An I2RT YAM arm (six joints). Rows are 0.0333 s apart.
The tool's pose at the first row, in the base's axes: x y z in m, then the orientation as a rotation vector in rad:
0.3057 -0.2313 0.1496 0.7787 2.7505 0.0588
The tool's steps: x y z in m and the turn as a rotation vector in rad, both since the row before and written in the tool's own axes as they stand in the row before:
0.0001 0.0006 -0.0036 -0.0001 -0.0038 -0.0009
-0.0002 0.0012 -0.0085 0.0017 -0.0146 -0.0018
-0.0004 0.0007 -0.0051 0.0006 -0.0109 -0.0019
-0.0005 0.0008 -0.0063 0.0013 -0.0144 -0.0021
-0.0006 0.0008 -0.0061 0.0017 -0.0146 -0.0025
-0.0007 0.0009 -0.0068 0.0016 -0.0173 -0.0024
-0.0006 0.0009 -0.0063 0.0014 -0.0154 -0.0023
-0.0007 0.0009 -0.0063 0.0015 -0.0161 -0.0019
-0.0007 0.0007 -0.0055 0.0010 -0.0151 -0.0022
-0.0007 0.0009 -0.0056 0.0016 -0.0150 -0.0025
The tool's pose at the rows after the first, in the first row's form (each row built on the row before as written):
0.3049 -0.2306 0.1531 0.7768 2.7472 0.0572
0.3033 -0.2293 0.1614 0.7722 2.7345 0.0486
0.3025 -0.2287 0.1665 0.7678 2.7251 0.0430
0.3014 -0.2279 0.1727 0.7627 2.7126 0.0351
0.3004 -0.2271 0.1787 0.7571 2.7001 0.0266
0.2992 -0.2262 0.1854 0.7511 2.6850 0.0172
0.2980 -0.2252 0.1916 0.7456 2.6716 0.0089
0.2968 -0.2242 0.1978 0.7405 2.6573 0.0004
0.2957 -0.2234 0.2032 0.7350 2.6440 -0.0071
0.2946 -0.2224 0.2087 0.7294 2.6310 -0.0154

